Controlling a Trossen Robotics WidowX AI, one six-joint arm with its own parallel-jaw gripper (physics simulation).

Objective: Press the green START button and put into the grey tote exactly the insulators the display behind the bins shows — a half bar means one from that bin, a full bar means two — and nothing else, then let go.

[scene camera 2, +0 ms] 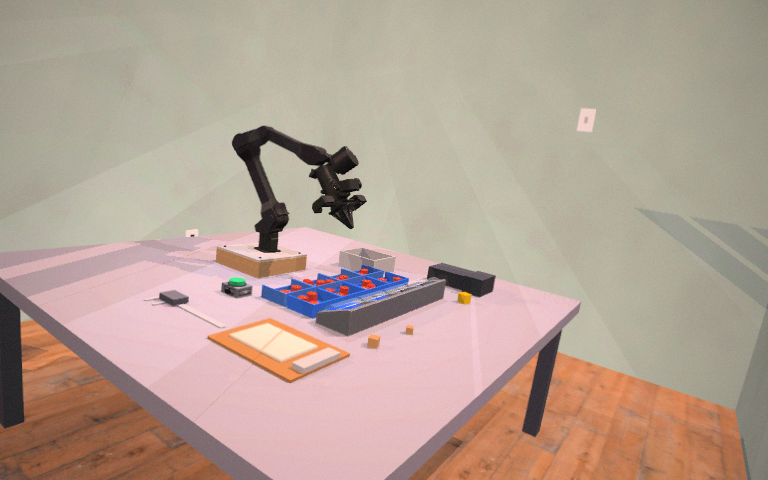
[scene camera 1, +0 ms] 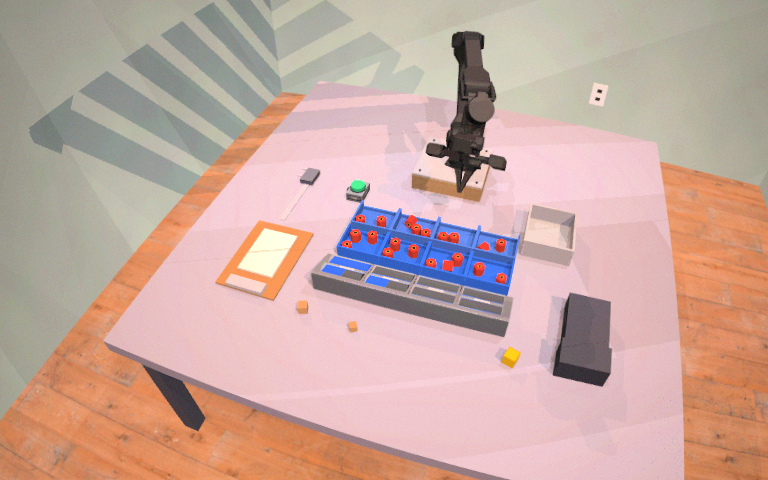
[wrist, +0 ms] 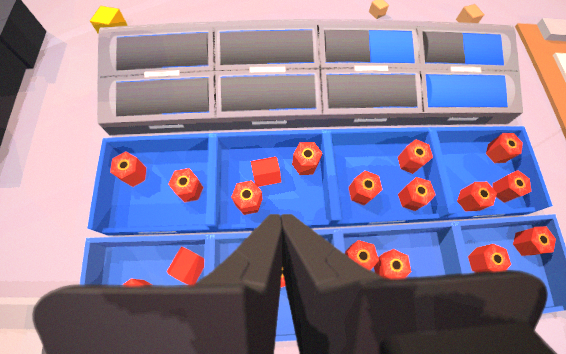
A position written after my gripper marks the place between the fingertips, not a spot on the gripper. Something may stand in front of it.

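Observation:
Scene camera 1 shows my gripper [scene camera 1: 459, 192], shut and holding nothing, together with a grey tote [scene camera 1: 550, 233], a grey display bar [scene camera 1: 453, 314] and a black box [scene camera 1: 583, 355]. Scene camera 2: the black box [scene camera 2: 478, 283], the grey display bar [scene camera 2: 345, 321] and my gripper [scene camera 2: 352, 228]. In the wrist view: my gripper [wrist: 280, 225], the grey display bar [wrist: 215, 121] and the black box [wrist: 29, 33].

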